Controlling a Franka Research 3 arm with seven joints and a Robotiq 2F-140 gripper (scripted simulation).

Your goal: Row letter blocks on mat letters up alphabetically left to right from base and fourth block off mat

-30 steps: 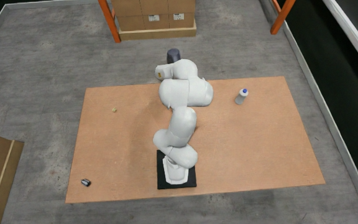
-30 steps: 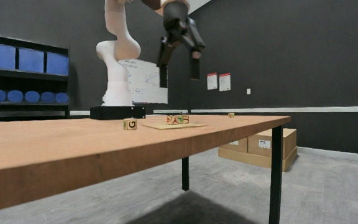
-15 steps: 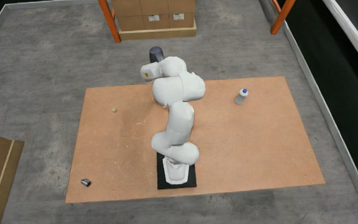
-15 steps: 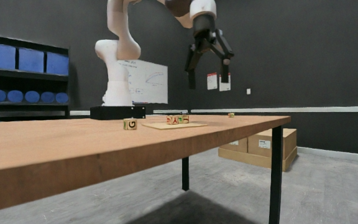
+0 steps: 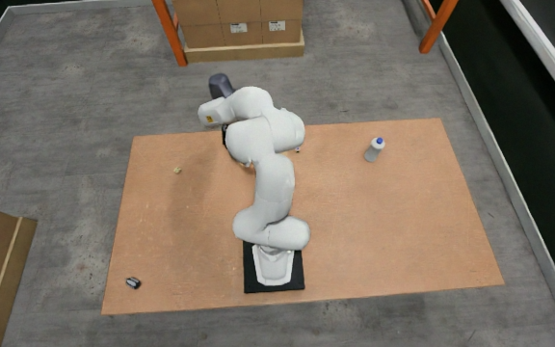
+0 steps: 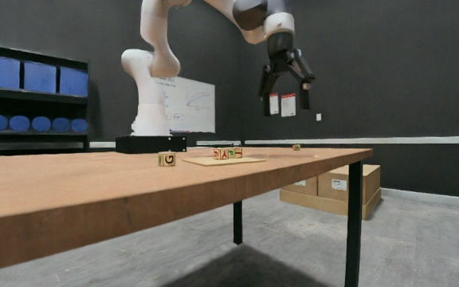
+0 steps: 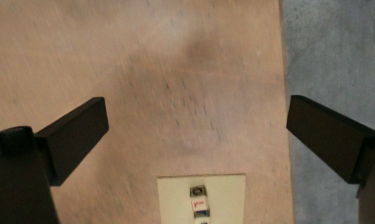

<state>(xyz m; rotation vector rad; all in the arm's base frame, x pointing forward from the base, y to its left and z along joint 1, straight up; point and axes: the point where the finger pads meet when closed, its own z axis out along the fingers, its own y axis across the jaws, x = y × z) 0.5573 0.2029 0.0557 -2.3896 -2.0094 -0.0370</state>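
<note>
My gripper is now 13 cm past the block, 29 cm to the right of it and 12 cm above it. The rest, counted from my hand: pale yellow mat (2 cm behind, 22 cm to the right, 13 cm below); then white bottle (8 cm behind, 73 cm to the right, 5 cm below); then black object (68 cm behind, 43 cm to the left, 11 cm below).
</note>
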